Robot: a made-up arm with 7 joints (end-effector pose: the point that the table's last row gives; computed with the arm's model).
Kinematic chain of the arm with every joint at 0, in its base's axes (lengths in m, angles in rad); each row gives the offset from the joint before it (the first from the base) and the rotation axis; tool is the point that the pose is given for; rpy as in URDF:
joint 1: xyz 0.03 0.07 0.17 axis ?
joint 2: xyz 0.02 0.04 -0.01 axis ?
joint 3: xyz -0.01 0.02 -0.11 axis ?
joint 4: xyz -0.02 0 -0.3 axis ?
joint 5: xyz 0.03 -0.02 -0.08 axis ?
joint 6: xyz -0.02 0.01 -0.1 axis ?
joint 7: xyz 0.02 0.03 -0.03 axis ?
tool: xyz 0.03 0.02 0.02 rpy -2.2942 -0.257 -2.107
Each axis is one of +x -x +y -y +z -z.
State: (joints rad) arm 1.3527 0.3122 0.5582 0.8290 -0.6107 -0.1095 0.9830
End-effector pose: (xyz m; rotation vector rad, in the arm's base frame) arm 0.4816 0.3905 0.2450 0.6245 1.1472 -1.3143
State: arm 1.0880 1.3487 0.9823 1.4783 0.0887 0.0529 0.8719
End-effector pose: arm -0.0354 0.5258 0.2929 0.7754 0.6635 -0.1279
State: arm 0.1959 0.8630 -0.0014 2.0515 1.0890 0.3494 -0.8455
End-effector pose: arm 0.2246 0.3727 0.0241 -0.3777 0.8341 -1.1879
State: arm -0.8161 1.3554 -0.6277 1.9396 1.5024 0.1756 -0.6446
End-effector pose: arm 0.0226 0.4402 -0.0403 -1.4386 2.2568 -1.0237
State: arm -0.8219 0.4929 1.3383 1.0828 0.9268 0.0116 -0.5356
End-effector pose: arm -0.2239 0.4902 -0.0830 -1.0377 0.4867 0.2947
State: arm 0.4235 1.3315 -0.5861 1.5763 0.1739 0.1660 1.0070
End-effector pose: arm 0.2795 0.4550 0.1221 0.6723 2.6652 -1.5152
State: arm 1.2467 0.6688 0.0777 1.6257 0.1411 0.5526 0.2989
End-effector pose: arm 0.3269 0.3993 0.2856 0.5299 0.7357 -0.9987
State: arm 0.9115 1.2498 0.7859 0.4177 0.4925 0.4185 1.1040
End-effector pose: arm 0.1343 0.7352 0.1363 -0.0431 0.3701 -1.5362
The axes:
joint 1: -y
joint 2: +x
joint 3: +z
joint 4: -y
joint 5: +z
joint 6: +y
joint 7: -x

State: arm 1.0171 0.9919 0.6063 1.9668 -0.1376 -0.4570 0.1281
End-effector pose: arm 0.1300 0.4075 0.2007 1.2841 0.1608 0.3123
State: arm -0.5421 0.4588 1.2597 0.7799 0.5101 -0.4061 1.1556
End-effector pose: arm -0.1804 0.4990 -0.1758 -0.4133 1.1769 -1.1775
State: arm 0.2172 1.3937 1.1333 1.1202 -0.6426 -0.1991 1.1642
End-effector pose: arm 0.0897 0.5537 0.3171 0.1952 2.1008 -0.1717
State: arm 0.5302 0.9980 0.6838 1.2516 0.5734 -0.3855 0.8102
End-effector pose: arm 0.1740 0.5774 0.1291 0.9019 0.7254 -0.8916
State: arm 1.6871 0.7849 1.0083 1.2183 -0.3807 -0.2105 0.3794
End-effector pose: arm 0.1725 0.5255 0.2717 0.2774 -0.1152 -0.1174
